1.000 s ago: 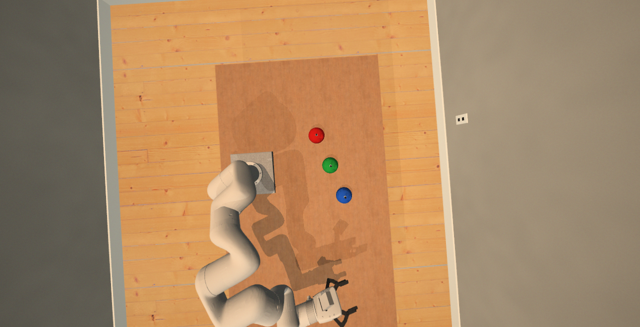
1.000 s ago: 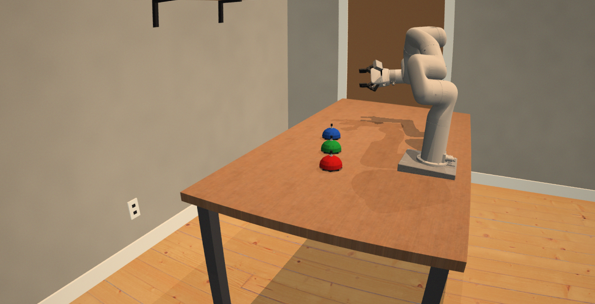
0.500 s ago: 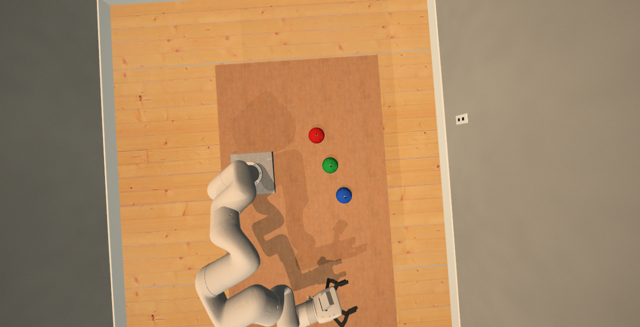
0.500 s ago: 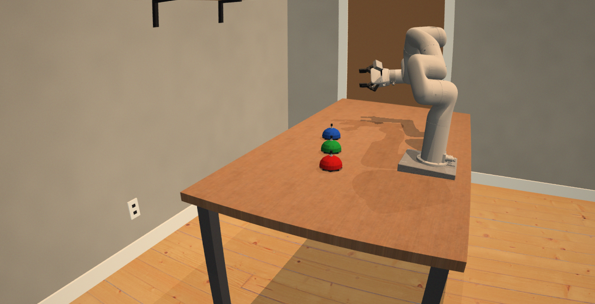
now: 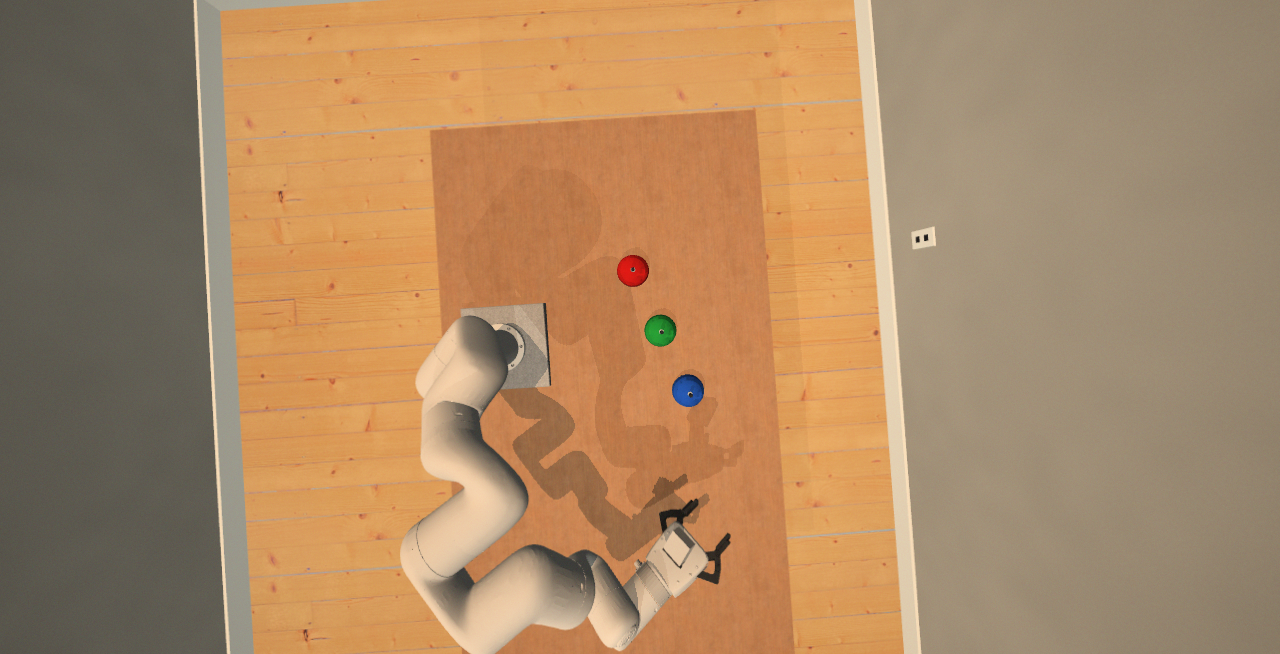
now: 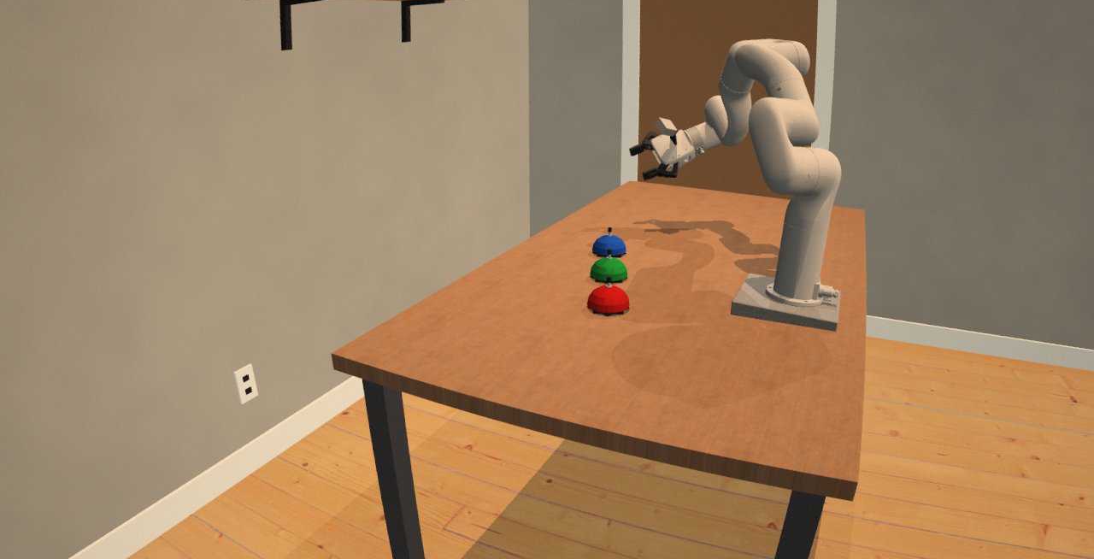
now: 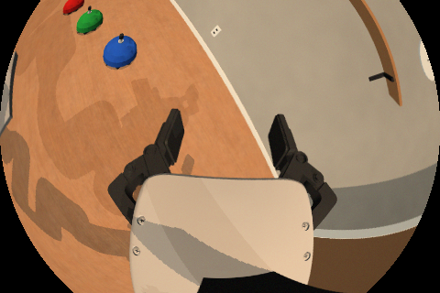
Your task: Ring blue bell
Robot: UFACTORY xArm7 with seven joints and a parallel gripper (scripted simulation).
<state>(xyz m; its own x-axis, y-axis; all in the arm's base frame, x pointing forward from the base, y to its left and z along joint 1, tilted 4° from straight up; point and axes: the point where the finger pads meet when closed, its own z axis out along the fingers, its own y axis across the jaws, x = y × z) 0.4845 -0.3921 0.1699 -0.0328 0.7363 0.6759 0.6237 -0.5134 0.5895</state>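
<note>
Right now the blue bell is 24 cm to the left of my hand and 15 cm below it. The rest, counted from my hand: red bell (12 cm behind, 57 cm to the left, 15 cm below); green bell (6 cm behind, 41 cm to the left, 15 cm below).
</note>
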